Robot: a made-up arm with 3 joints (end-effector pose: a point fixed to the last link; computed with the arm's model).
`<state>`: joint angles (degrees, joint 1 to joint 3).
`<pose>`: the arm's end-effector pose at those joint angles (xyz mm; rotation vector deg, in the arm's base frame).
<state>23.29 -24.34 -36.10</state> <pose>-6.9 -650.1 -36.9 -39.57 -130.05 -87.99</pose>
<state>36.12 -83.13 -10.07</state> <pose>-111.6 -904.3 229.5 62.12 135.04 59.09</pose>
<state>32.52 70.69 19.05</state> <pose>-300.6 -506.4 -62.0 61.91 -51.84 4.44</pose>
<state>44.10 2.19 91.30</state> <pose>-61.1 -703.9 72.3 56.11 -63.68 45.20</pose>
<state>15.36 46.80 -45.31</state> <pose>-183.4 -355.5 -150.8 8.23 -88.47 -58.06</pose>
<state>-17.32 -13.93 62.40</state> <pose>-23.9 -157.0 -206.4 71.72 -105.76 -32.31</pose>
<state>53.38 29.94 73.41</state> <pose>-143.1 -704.4 102.6 57.41 -49.11 39.11</pose>
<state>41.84 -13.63 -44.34</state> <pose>-13.9 -749.3 106.3 -43.68 -139.60 -69.49</pose>
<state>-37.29 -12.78 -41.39</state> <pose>-14.5 53.5 -171.2 -12.03 -61.13 -131.19</pose>
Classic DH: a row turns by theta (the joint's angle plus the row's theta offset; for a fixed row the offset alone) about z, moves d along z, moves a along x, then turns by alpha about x. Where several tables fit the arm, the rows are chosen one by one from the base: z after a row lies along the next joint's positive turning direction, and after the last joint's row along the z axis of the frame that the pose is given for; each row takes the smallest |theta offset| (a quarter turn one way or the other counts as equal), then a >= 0, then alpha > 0; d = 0 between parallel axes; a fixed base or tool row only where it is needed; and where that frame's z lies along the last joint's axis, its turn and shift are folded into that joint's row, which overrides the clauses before.
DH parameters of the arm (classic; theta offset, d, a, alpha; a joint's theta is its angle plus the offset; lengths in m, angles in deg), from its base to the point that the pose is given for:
base (fixed): -90 0.45 0.18 90
joint 1: 3.34 0.1797 0.2121 -97.02
joint 2: 48.25 -0.2608 0.0794 31.8
joint 3: -76.86 -0.4293 -0.0131 98.27
tool (fixed): 55.6 -0.0085 0 0

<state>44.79 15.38 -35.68</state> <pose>-70.7 -684.6 57.0 -20.23 -121.08 -43.00</pose>
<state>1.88 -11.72 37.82</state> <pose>-21.1 -368.0 -176.5 43.38 -110.92 -36.17</pose>
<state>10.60 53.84 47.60</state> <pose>-234.5 -294.3 -155.6 94.13 -56.56 7.61</pose>
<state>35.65 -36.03 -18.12</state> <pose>-7.6 -778.8 106.1 -37.74 -147.18 -62.37</pose>
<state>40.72 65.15 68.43</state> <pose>-286.1 -583.3 -9.6 85.31 -23.72 32.83</pose>
